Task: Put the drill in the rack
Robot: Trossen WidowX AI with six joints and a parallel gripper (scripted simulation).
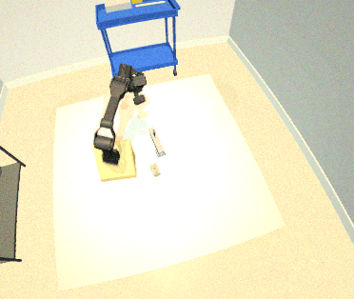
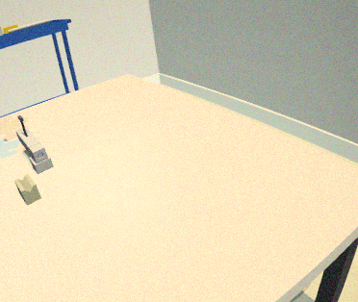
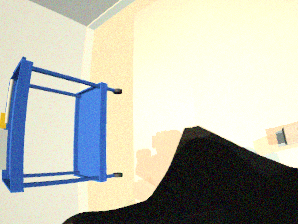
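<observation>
Now: gripper tip 290 mm above the dark key, 120 mm to the left of it and 10 mm short of it. Also, from my gripper tip: grey block fixture: 340 mm below, 150 mm to the right, 20 mm ahead; drill: 330 mm below, 170 mm to the right, 20 mm ahead; grey block: 370 mm below, 330 mm to the right, 30 mm behind.
</observation>
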